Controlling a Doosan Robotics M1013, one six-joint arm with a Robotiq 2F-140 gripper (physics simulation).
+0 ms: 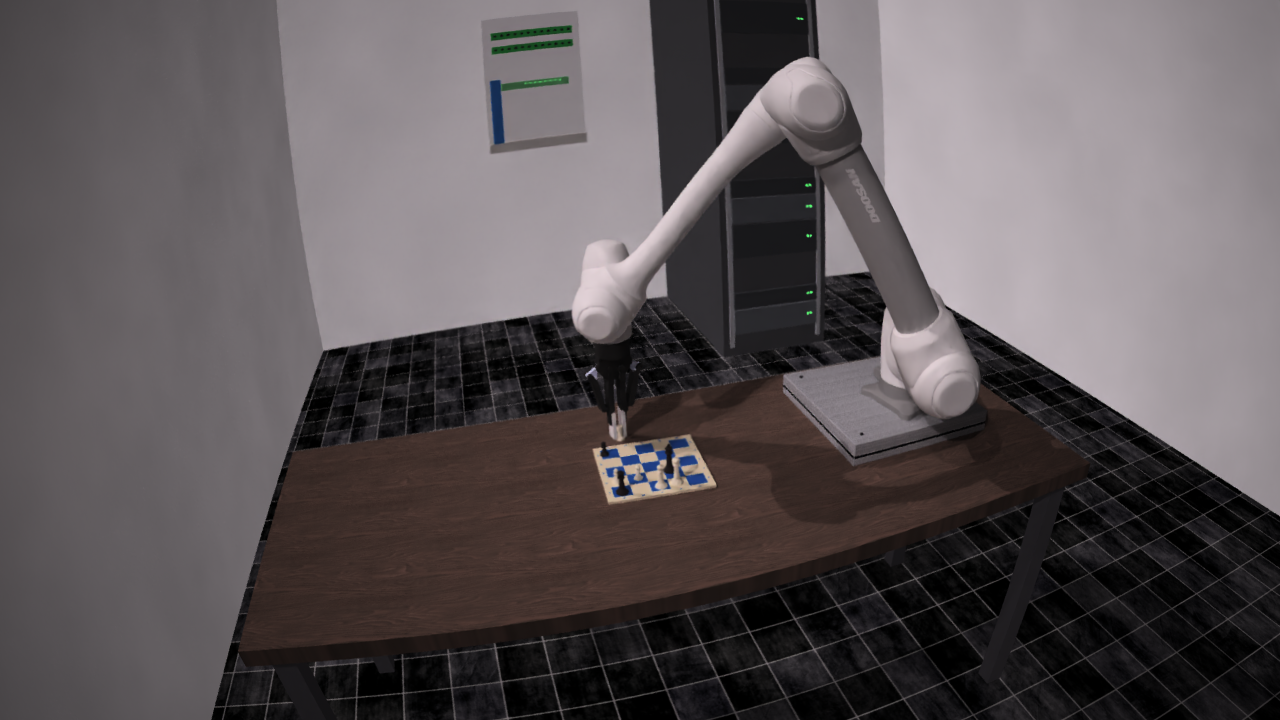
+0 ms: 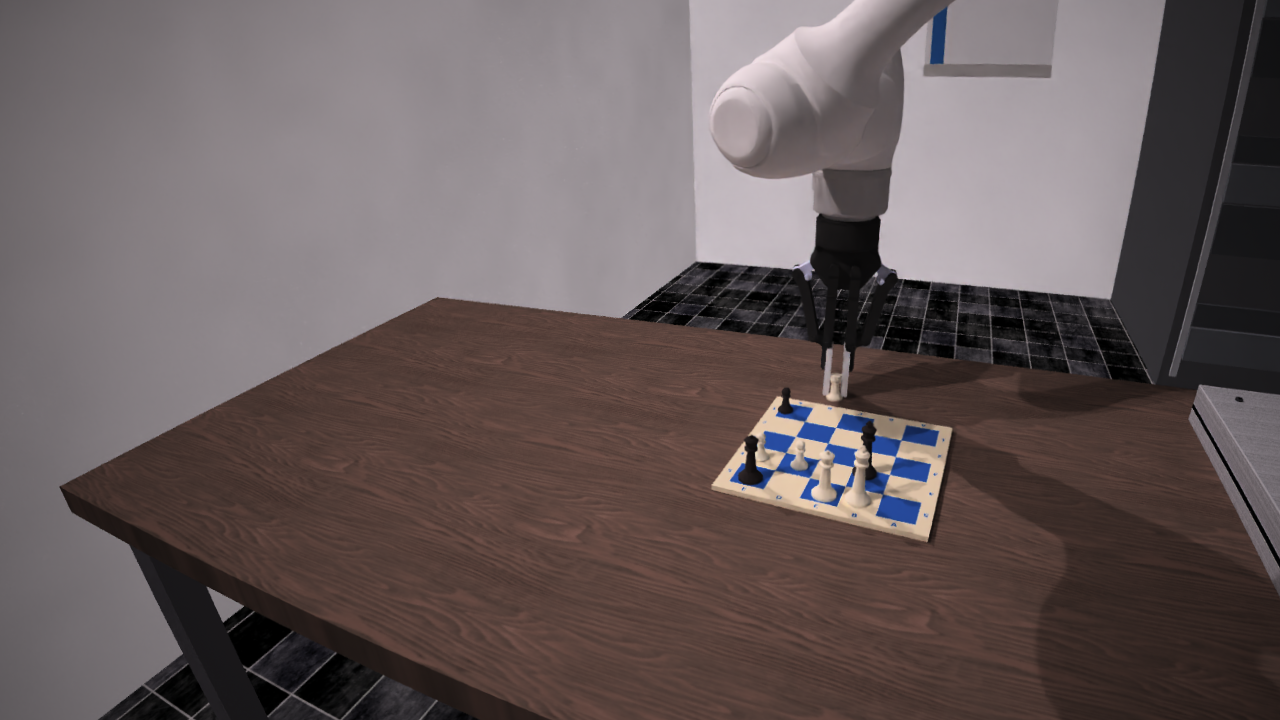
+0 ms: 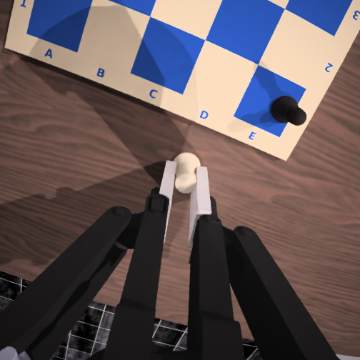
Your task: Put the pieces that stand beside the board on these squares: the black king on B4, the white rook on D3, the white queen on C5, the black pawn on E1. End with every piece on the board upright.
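Places are measured from the arm's base along level axes (x back, y right, z up), in metres.
Where they show: gripper, fingertip midpoint: (image 1: 618,435) (image 2: 834,391); arm's base, origin of the base link: (image 1: 908,397).
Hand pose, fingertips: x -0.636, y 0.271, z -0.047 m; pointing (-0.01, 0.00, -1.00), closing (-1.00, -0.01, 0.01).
Note:
Things, the pixels of their top centre, and the offset from my fingertips.
- white rook, middle of its top: (image 2: 836,374) (image 1: 619,426) dx +0.000, dy -0.011, dz +0.029 m
- cream board, middle of its top: (image 2: 840,455) (image 1: 651,466) dx +0.011, dy -0.161, dz +0.002 m
- black pawn, middle of its top: (image 2: 786,387) (image 1: 603,442) dx -0.059, dy -0.068, dz +0.034 m
- black king, middle of its top: (image 2: 870,421) dx +0.036, dy -0.193, dz +0.066 m
- white queen, middle of its top: (image 2: 827,450) (image 1: 660,464) dx -0.004, dy -0.240, dz +0.055 m
- white king, middle of its top: (image 2: 863,446) (image 1: 675,456) dx +0.029, dy -0.244, dz +0.066 m
- black queen, middle of its top: (image 2: 751,434) (image 1: 620,470) dx -0.081, dy -0.224, dz +0.055 m
- D4, middle of its top: (image 2: 800,440) (image 1: 637,465) dx -0.032, dy -0.191, dz +0.034 m
- E4, middle of its top: (image 2: 761,433) dx -0.076, dy -0.182, dz +0.034 m
The white rook (image 2: 835,385) (image 3: 187,162) stands upright on the table just outside the board's row 1 edge, near D. My gripper (image 1: 617,435) (image 2: 836,392) (image 3: 183,179) points down over it and is shut on it, one pale fingertip on each side. The blue and cream board (image 1: 640,495) (image 2: 796,502) (image 3: 120,85) lies flat. The black pawn (image 1: 604,450) (image 2: 785,400) (image 3: 286,109) stands upright on E1. The black king (image 2: 868,438) stands on B4 and the white queen (image 2: 825,479) on C5, both upright. D3 bears no piece.
A white king (image 2: 860,483) stands on B5, a black queen (image 2: 750,463) on E5, and white pawns stand on D4 (image 2: 799,456) and E4 (image 2: 761,448). The arm's grey base plate (image 1: 850,434) is at the table's right. The table's back edge runs behind the rook.

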